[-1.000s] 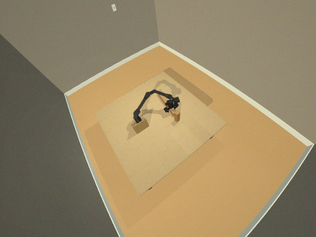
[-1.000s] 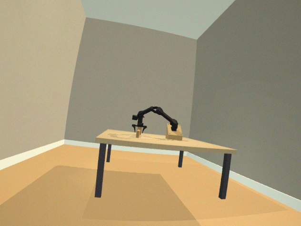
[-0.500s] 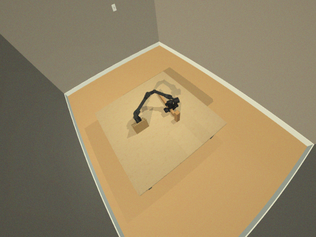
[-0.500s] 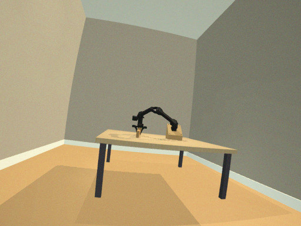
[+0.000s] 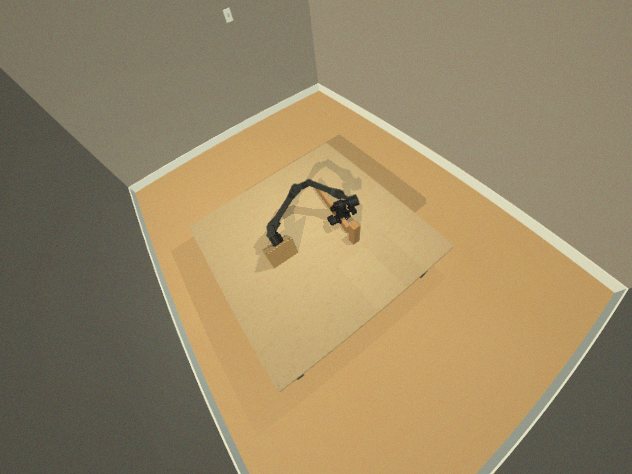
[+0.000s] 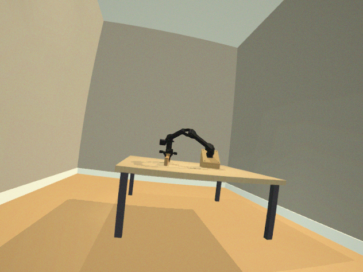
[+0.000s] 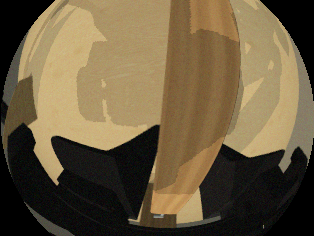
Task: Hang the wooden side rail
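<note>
Now: gripper tip 2 cm past the headboard post, 14 cm to the left of it and 6 cm below it.
</note>
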